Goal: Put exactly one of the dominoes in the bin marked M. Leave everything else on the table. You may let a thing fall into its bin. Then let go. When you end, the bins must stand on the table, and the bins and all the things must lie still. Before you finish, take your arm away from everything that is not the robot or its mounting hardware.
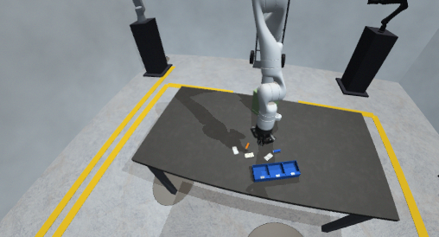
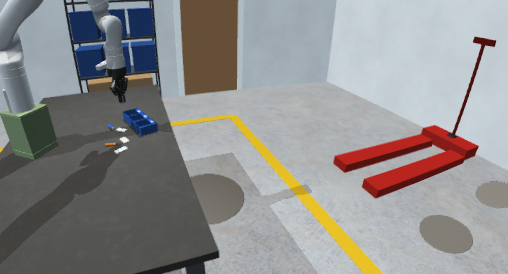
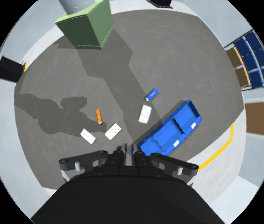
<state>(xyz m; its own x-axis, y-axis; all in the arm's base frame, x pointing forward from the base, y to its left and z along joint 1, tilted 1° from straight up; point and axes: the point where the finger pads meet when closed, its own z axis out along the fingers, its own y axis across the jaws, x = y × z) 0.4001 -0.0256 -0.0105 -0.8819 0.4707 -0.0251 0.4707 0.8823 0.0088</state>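
Right now the blue three-compartment bin is 16 cm below my hand, 11 cm to the left of it and 7 cm ahead of it. Also, from my hand: small orange piece (18 cm below, 8 cm behind, 7 cm to the right); then small blue piece (17 cm below, 11 cm to the left, 7 cm behind); then white domino (18 cm below, 7 cm to the left, 3 cm behind).
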